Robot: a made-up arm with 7 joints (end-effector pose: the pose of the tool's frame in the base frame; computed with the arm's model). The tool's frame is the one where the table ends. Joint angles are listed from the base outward.
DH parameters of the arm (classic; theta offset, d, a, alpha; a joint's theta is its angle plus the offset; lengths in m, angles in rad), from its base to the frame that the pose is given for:
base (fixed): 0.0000 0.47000 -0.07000 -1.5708
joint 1: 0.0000 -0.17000 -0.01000 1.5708
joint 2: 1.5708 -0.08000 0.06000 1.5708
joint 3: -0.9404 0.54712 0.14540 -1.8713
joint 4: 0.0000 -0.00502 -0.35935 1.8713
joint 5: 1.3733 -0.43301 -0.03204 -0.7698
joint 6: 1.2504 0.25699 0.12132 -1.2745
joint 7: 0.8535 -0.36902 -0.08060 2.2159
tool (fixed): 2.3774 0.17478 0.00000 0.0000
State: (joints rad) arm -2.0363 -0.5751 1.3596 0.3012 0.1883 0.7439 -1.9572
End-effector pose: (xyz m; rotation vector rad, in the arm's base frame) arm -0.1512 -0.7672 0.3280 -0.6118 -1.7623 0.7824
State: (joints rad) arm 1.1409 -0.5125 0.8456 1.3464 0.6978 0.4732 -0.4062
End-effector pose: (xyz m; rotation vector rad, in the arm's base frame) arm 0.7614 -0.9299 -0.1657 0.7656 1.8515 -0.1323
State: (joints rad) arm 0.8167 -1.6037 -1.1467 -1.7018 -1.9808 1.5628 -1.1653
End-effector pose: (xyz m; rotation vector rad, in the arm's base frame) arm -0.5823 -0.6553 -0.2250 2.1080 -1.1536 0.9426
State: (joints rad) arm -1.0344 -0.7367 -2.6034 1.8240 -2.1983 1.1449 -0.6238
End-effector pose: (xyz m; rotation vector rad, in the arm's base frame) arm 0.5719 -0.2462 0.6529 0.4103 -2.6847 -1.4133
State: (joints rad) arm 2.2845 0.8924 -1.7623 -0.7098 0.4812 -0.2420 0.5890
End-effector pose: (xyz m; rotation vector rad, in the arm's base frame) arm -0.0321 0.0570 0.9438 0.0685 0.1248 0.1180
